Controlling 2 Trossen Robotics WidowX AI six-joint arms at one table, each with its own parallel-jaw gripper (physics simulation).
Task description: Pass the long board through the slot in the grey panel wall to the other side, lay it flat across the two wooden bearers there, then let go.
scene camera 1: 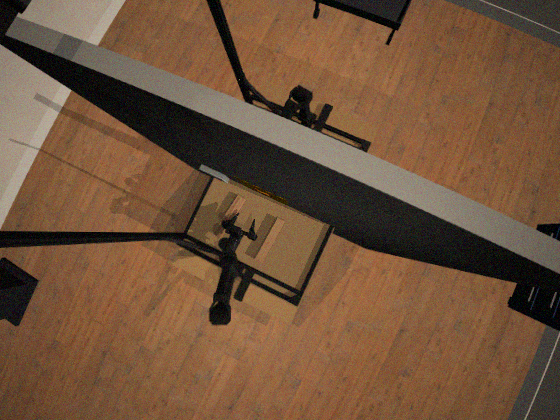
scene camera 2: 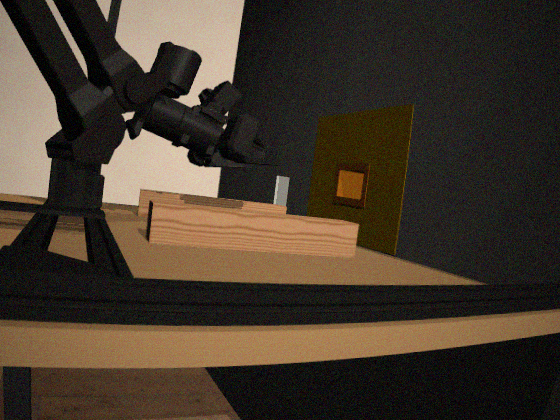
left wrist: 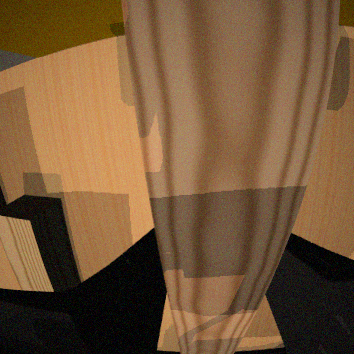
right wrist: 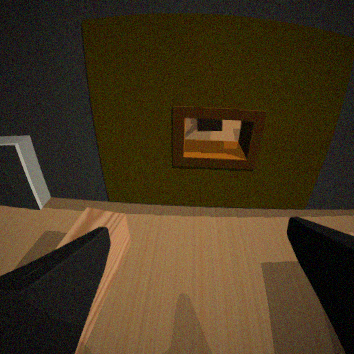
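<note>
My left gripper [left wrist: 208,227] is shut on the long board [left wrist: 230,125], a wood-grained plank stretching up the left wrist view; its far end is out of frame. The board does not show in the scene cameras or the right wrist view. The grey wall [scene camera 1: 350,162] [scene camera 2: 475,125] [right wrist: 40,60] carries a yellow panel [scene camera 2: 385,130] [right wrist: 135,75] [left wrist: 60,20] with a brown-framed slot [scene camera 2: 366,185] [right wrist: 178,137]. Two wooden bearers lie apart on the right arm's side: one bearer [scene camera 1: 232,207] [scene camera 2: 165,197] and another bearer [scene camera 1: 270,239] [scene camera 2: 250,230]. My right gripper [scene camera 1: 244,220] [right wrist: 199,232] is open and empty above the table near them.
A light grey bracket [scene camera 1: 214,172] [scene camera 2: 281,190] [right wrist: 37,170] stands beside the yellow panel at the wall. A block [left wrist: 20,250] with a black side stands left of the board in the left wrist view. A dark frame rail [scene camera 2: 300,302] runs along the table's edge [scene camera 2: 250,345].
</note>
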